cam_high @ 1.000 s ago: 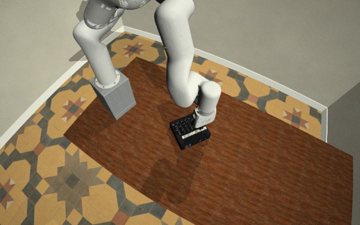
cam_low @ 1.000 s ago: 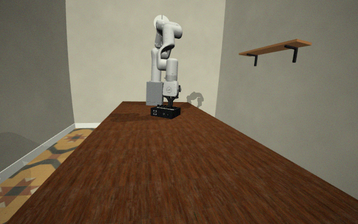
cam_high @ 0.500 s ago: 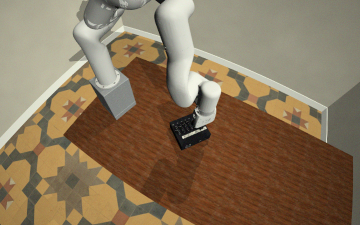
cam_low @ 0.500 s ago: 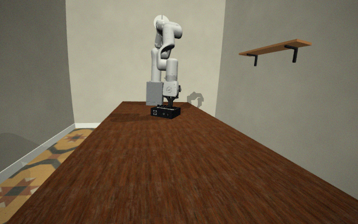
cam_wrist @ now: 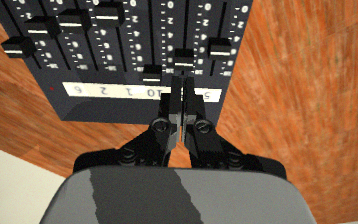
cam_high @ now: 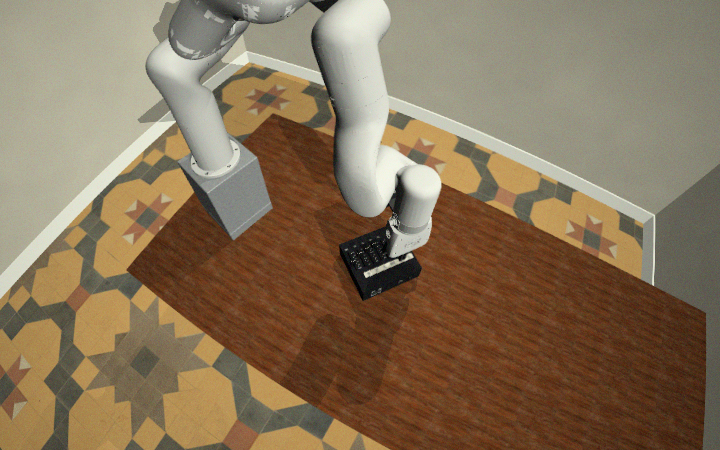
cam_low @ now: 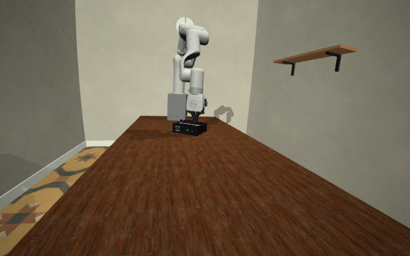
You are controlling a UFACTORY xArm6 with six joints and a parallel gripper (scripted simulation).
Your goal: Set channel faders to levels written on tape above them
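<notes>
Now: hand 2 cm past the channel 2 fader cap, 2 cm above it and 1 cm to the right of it. From my hand the other things lie so: channel 4 cap 7 cm behind, 2 cm below, 1 cm to the right; channel 3 fader cap 2 cm below, 2 cm behind, 1 cm to the right; channel 1 fader cap 4 cm to the left, 2 cm below, 2 cm behind.
</notes>
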